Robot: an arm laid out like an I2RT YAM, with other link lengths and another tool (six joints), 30 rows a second.
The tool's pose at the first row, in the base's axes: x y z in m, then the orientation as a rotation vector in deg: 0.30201, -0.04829, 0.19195, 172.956, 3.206, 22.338
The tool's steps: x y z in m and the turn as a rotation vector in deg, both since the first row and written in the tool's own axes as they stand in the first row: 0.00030, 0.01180, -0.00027, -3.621, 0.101, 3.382; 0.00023, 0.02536, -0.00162, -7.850, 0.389, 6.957; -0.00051, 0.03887, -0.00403, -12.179, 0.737, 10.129; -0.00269, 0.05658, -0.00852, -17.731, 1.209, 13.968; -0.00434, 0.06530, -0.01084, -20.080, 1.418, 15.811; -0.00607, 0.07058, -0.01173, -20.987, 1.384, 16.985
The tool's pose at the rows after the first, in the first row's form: 0.30251, -0.05999, 0.19348, 169.773, -2.556, 22.448; 0.30243, -0.07335, 0.19613, 165.787, -8.486, 22.745; 0.30142, -0.08661, 0.19963, 161.503, -13.614, 23.033; 0.29859, -0.10391, 0.20519, 155.812, -19.560, 23.346; 0.29661, -0.11245, 0.20789, 153.332, -22.281, 23.479; 0.29484, -0.11771, 0.20885, 152.351, -23.957, 23.395
